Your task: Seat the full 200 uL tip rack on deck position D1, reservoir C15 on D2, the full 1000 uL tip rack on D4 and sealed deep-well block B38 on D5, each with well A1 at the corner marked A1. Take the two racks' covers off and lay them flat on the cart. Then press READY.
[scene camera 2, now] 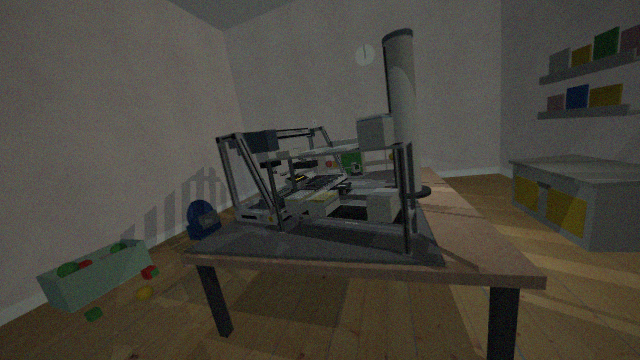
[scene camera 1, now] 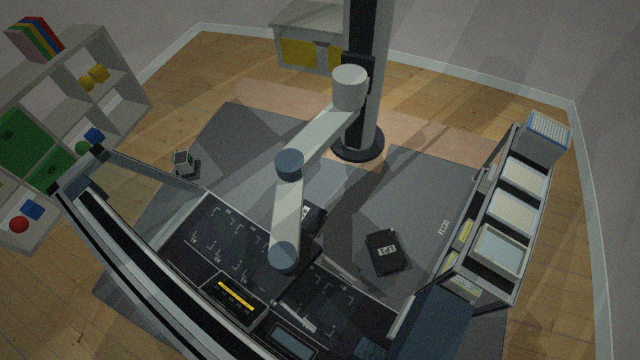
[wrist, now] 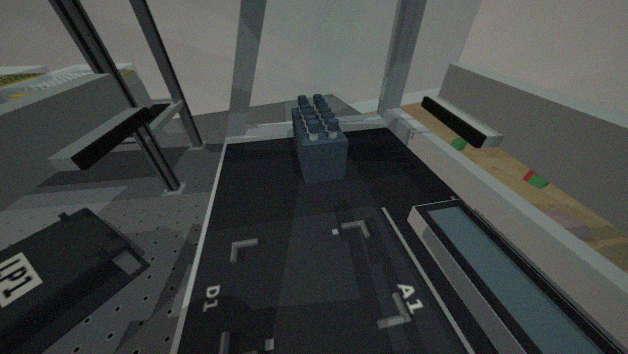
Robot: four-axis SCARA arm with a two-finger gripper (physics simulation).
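My gripper (scene camera 1: 317,295) (wrist: 290,90) is wide open and empty, over the dark deck around D1. In the wrist view its fingers stand at left and right, above corner brackets marked D1 and A1 (wrist: 411,298). No labware shows between those brackets. On the cart (scene camera 1: 512,299) (scene camera 2: 403,210), a blue-rimmed tip box (scene camera 1: 549,131) (scene camera 2: 375,132) stands at the far end. Two pale plate-like items (scene camera 1: 525,177) (scene camera 1: 512,212) and an open tray with a blue-grey inside (scene camera 1: 500,250) follow. Yellow-marked boxes (scene camera 1: 466,232) (scene camera 2: 322,200) sit lower. Which is B38 or C15 cannot be read.
A blue-grey block with pegs (wrist: 322,155) stands beyond D1. A low box with a blue window (scene camera 1: 292,342) (wrist: 500,280) lies along the deck's front. The screen (scene camera 1: 235,297) shows a yellow bar. Block LP1 (scene camera 1: 387,250) (wrist: 75,250) and block RG (scene camera 1: 315,220) are behind the deck.
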